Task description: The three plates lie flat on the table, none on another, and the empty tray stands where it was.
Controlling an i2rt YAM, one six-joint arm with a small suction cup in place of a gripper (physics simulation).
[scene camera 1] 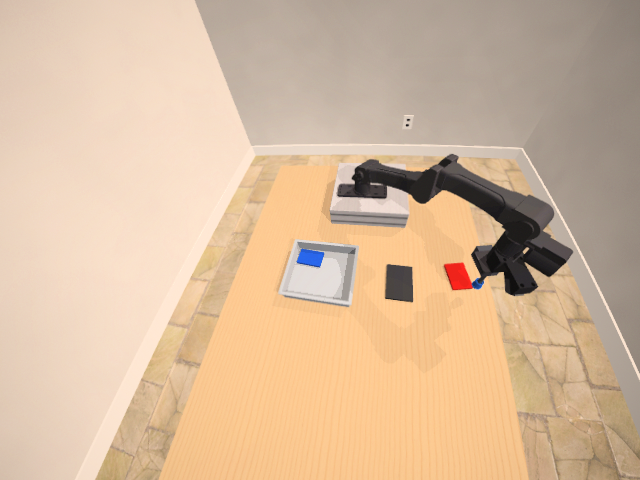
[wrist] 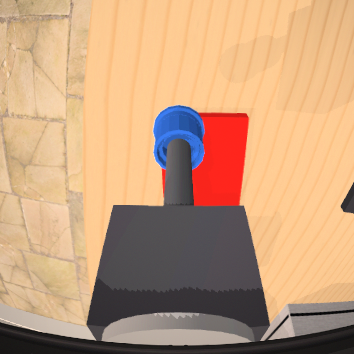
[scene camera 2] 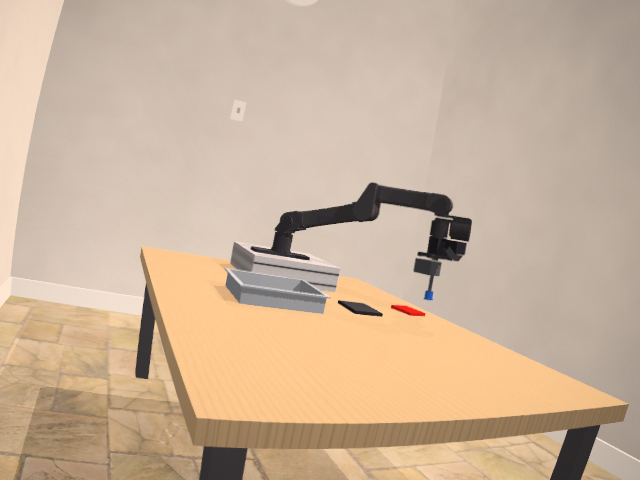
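Where they show: hand, its tool point: (scene camera 1: 476,285) (wrist: 178,127) (scene camera 2: 428,299); arm's base, origin of its link: (scene camera 1: 362,191) (scene camera 2: 280,254).
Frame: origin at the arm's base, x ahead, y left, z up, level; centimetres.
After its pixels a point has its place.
A red plate (scene camera 1: 458,276) @[x 31.4, y 35.3, z -7.6 cm] (scene camera 2: 407,310) @[x 33.5, y 33.5, z -7.6 cm] (wrist: 222,160) @[x 32.3, y 34.0, z -7.6 cm] lies flat on the table near its right edge. A black plate (scene camera 1: 399,283) @[x 36.1, y 15.2, z -7.5 cm] (scene camera 2: 360,308) @[x 38.1, y 14.1, z -7.5 cm] lies flat on the table between the red plate and the tray; a corner of the black plate (wrist: 350,200) @[x 30.5, y 19.8, z -7.6 cm] shows in the wrist view. A blue plate (scene camera 1: 310,257) @[x 29.1, y -17.4, z -7.2 cm] lies inside the grey tray (scene camera 1: 354,276) @[x 36.9, y -0.1, z -3.6 cm] (scene camera 2: 281,302) @[x 45.8, y -13.1, z -6.8 cm], near its back left corner. In scene camera 2 the tray's walls hide the blue plate. My gripper, a blue suction cup (scene camera 1: 477,284) (scene camera 2: 428,295) (wrist: 179,137), is open and holds nothing. It hangs above the table beside the red plate, apart from it.
The arm's base stands on a pale block (scene camera 1: 369,219) @[x 11.0, y 3.7, z -4.4 cm] (scene camera 2: 294,270) @[x 11.0, y 2.1, z -3.1 cm] (wrist: 320,320) @[x 11.0, y 13.1, z -5.2 cm] behind the tray and the black plate. The wooden table's right edge is close to the red plate, with stone floor (scene camera 1: 537,361) (wrist: 37,150) beyond it.
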